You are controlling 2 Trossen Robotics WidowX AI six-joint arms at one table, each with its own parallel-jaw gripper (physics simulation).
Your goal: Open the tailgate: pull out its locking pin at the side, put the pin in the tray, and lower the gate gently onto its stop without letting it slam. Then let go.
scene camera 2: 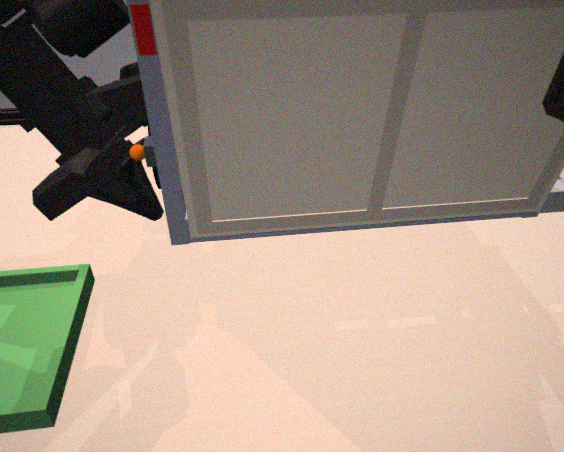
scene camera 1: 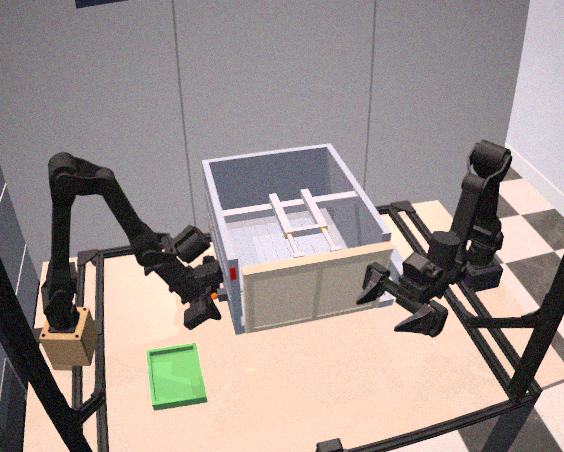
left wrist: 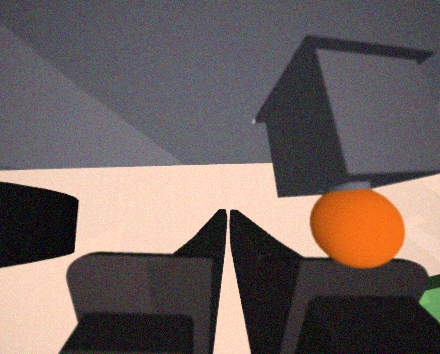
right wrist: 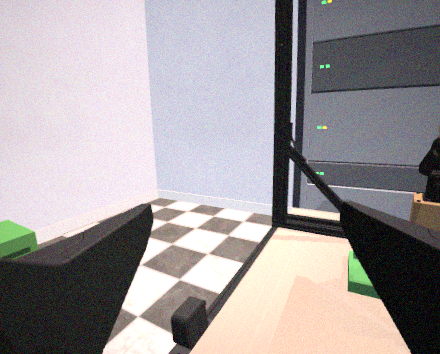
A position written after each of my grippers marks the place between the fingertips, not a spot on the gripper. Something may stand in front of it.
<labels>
My left gripper (scene camera 2: 159,217) is shut and touches a locking pin (left wrist: 356,226).
</labels>
